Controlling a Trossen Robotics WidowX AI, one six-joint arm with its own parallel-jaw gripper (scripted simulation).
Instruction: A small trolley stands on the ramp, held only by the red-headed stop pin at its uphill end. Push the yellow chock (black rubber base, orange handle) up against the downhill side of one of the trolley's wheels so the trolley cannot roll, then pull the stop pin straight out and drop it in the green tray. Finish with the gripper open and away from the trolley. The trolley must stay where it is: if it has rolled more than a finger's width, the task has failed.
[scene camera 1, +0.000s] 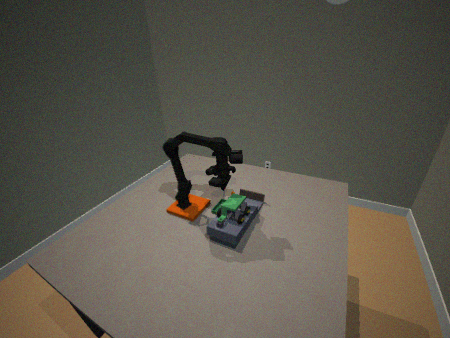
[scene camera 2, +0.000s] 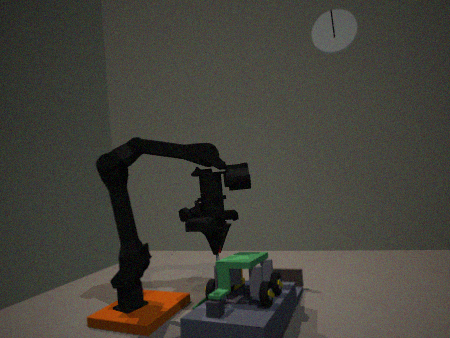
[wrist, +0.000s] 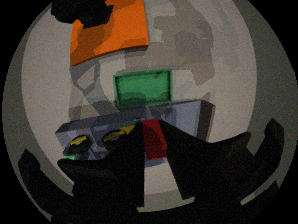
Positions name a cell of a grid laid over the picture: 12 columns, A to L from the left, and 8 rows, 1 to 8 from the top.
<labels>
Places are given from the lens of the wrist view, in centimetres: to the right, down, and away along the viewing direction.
my gripper (wrist: G5): 0, 1, 10
red-headed stop pin (wrist: G6): 0, 2, 6
trolley (wrist: D6): -12, 6, 13
The marked spots on the trolley and the red-headed stop pin are 15 cm apart.
</labels>
